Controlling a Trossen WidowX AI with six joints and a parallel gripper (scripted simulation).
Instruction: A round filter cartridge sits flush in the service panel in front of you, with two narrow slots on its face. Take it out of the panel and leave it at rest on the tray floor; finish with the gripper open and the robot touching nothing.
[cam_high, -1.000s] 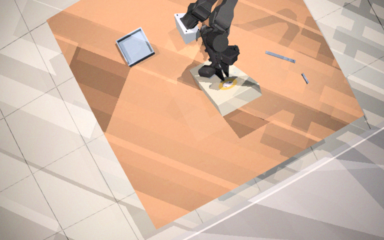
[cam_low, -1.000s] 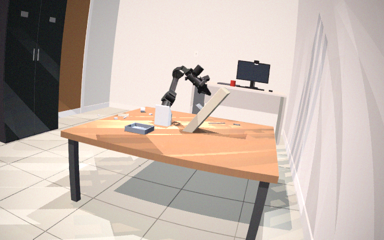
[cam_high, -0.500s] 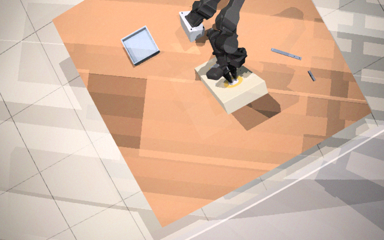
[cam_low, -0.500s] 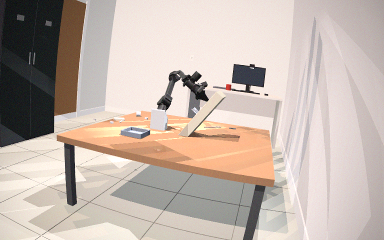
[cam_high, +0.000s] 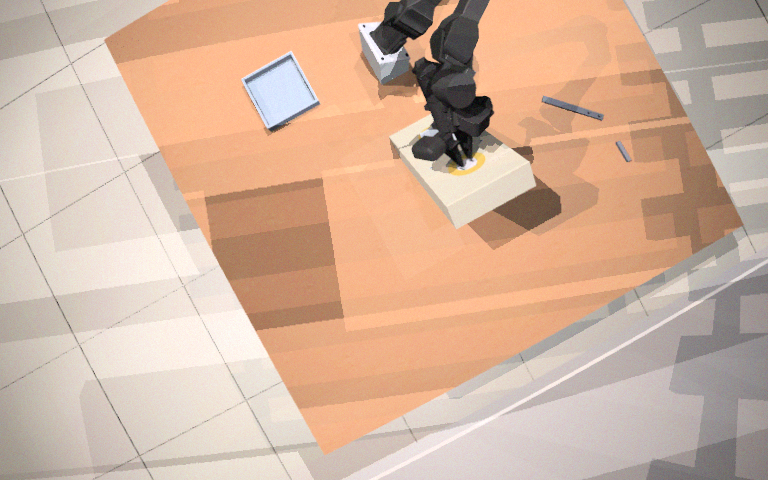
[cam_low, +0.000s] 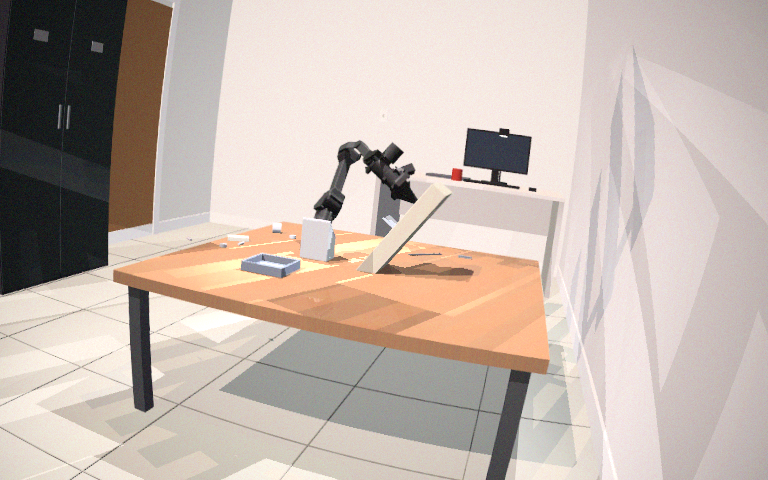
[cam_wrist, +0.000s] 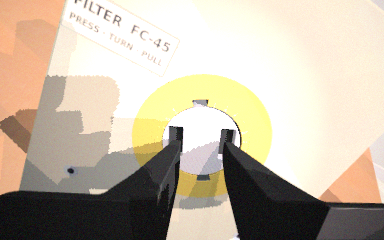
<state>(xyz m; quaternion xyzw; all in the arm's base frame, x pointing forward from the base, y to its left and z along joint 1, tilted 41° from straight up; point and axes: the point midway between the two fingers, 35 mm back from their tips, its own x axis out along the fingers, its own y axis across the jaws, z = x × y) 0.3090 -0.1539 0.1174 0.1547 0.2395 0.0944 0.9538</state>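
Right now my gripper tip is 20 mm short of the white filter cartridge and 10 mm above it. Also, from my gripper tip: grey tray: 440 mm behind, 230 mm to the right, 250 mm below; then cream service panel: 30 mm behind, 90 mm below.
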